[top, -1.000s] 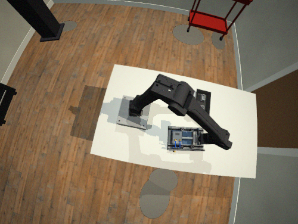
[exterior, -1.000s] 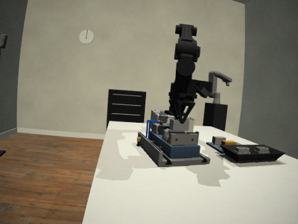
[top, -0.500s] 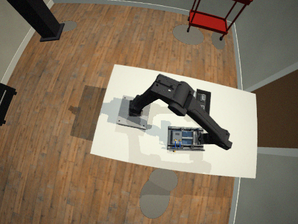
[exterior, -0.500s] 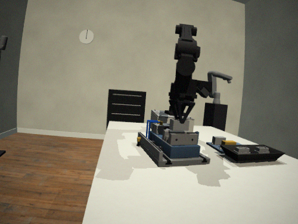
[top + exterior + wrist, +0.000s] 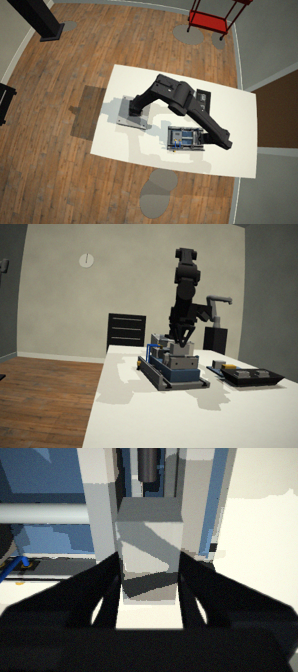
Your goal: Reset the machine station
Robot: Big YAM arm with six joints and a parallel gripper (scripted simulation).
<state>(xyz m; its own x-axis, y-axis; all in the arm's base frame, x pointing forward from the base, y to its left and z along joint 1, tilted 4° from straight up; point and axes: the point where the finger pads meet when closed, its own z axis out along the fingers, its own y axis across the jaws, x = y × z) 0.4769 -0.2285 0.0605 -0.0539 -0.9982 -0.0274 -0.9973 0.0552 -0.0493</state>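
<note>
My gripper is now 50 mm to the right of the dark rod and 50 mm above it. Round my hand: yellow brass blank: 290 mm to the left, 110 mm below, 40 mm behind; then light cylinder: 90 mm behind, 60 mm below, 10 mm to the left; then vise: 100 mm below, 70 mm behind, 10 mm to the left.
</note>
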